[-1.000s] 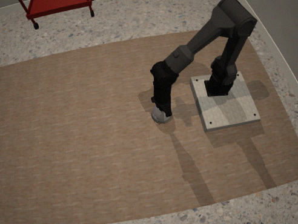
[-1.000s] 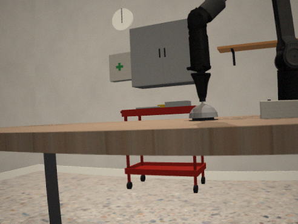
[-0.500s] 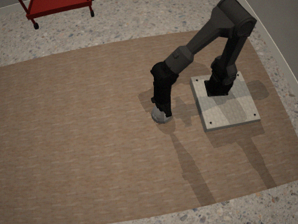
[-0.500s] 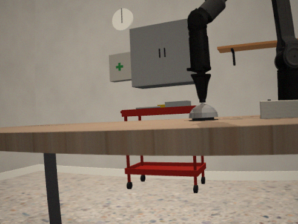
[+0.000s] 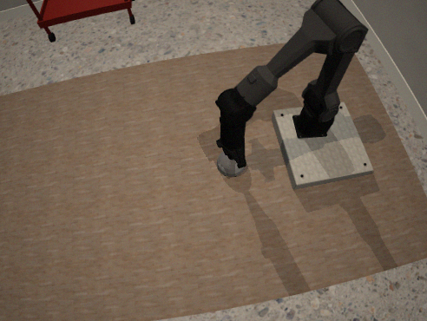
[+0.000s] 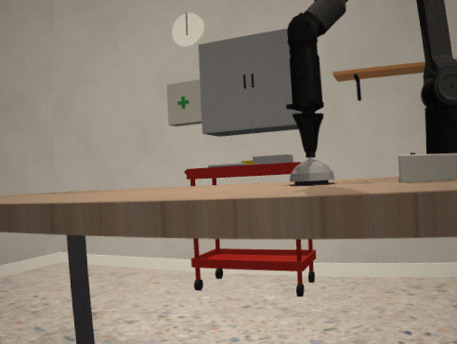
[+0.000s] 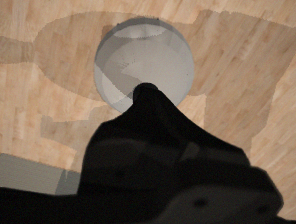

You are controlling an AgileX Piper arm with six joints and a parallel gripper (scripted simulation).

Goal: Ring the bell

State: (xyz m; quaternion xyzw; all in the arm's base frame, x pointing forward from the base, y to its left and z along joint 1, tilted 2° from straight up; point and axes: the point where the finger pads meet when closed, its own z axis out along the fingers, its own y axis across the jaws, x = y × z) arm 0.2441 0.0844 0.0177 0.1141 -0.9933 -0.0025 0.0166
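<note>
Right now the button is 2 cm below my hand. From my hand the other things lie so: bell: 3 cm below.
</note>
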